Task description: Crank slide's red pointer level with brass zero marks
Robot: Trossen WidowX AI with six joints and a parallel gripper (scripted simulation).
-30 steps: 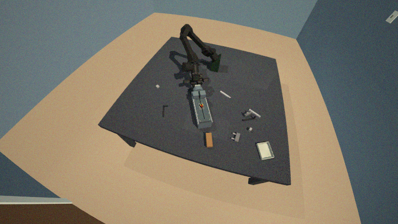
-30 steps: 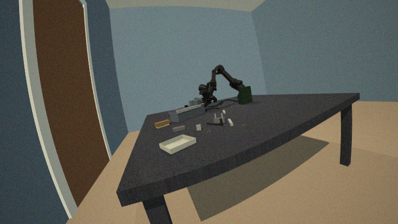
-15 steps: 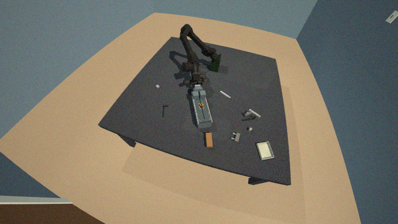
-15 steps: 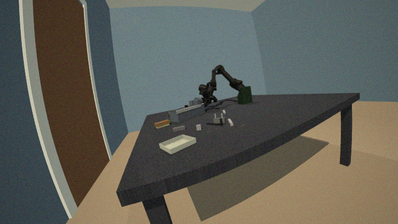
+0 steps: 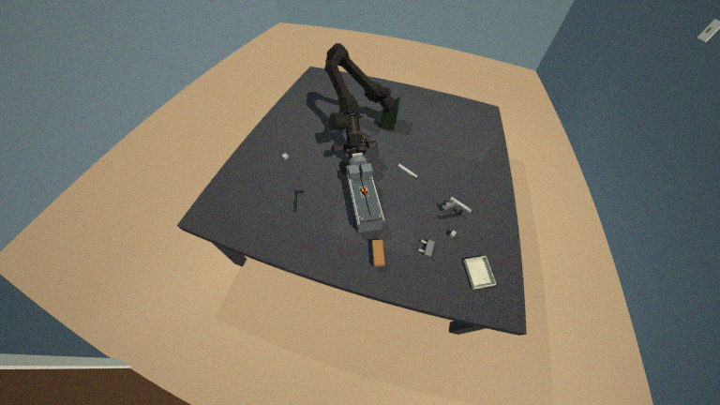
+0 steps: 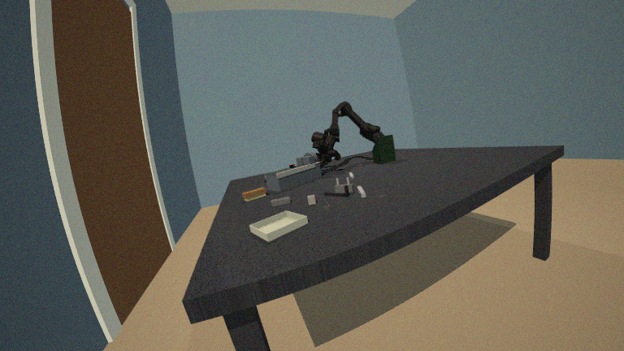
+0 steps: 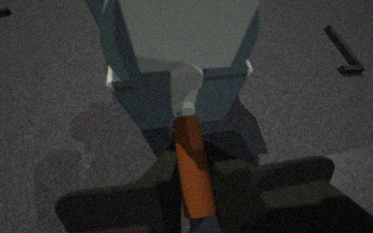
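Now: gripper tip 40 mm below the crank. Also, from my gripper tip: orange crank handle: 20 mm behind, 10 mm to the right, 30 mm above; red pointer: 140 mm ahead, 100 mm to the left, 50 mm above; orange block: 310 mm ahead, 220 mm to the left, 20 mm below.
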